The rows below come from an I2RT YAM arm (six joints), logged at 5 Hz.
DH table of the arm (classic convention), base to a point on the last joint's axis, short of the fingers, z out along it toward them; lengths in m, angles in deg. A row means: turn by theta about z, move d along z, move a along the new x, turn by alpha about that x. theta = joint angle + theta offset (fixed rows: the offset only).
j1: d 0.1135, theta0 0, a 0.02, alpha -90
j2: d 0, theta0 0, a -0.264, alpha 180
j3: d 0, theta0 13.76, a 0.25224, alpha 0
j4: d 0, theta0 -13.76, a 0.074, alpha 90
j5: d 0, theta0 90, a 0, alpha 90
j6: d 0.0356, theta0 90, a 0, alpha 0
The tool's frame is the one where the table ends.
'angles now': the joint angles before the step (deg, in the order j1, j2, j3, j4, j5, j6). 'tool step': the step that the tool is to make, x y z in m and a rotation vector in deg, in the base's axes. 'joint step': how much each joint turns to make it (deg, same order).
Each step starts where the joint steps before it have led.
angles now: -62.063 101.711 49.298 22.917 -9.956 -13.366
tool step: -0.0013 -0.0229 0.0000 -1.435 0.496 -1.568
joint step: -1.731 3.734 4.487 0.120 0.389 -1.051
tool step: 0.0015 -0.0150 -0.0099 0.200 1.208 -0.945
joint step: -0.696 3.919 3.026 0.064 0.703 -0.763
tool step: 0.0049 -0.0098 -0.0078 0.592 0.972 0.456
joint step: 0.023 2.994 2.666 -0.743 -0.064 -0.765
